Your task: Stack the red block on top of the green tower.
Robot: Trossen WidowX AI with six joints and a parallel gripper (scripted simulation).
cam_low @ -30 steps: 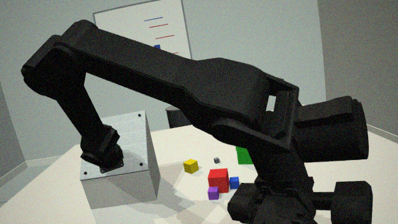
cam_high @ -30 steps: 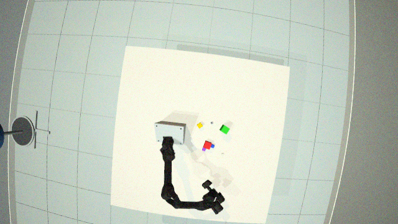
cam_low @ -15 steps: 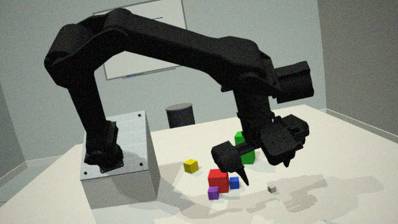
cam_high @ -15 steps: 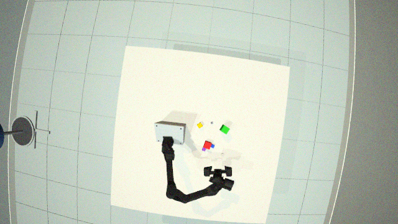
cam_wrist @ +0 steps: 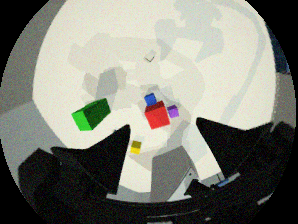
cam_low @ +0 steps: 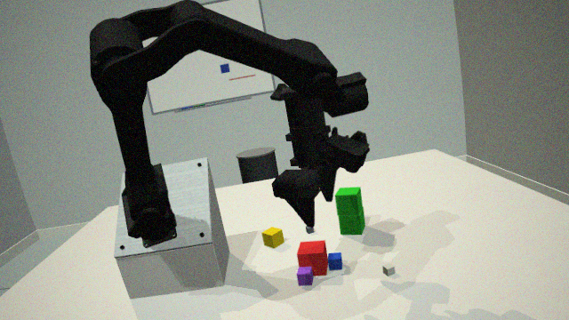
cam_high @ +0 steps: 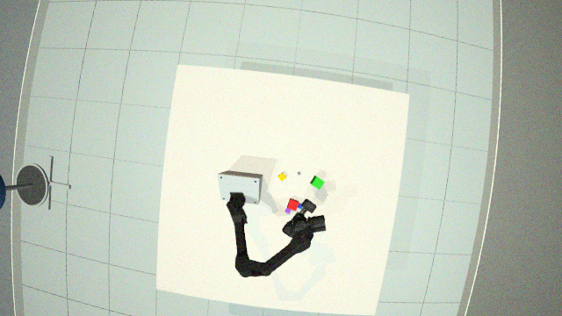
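Right now my gripper tip is 90 mm above the red block, 20 mm to the right of it and 20 mm past it. Round my gripper tip: purple cube (110 mm below, 50 mm behind, 10 mm to the right); yellow cube (170 mm to the left, 100 mm below, 70 mm behind); blue cube (110 mm below, 20 mm ahead, 10 mm to the left).
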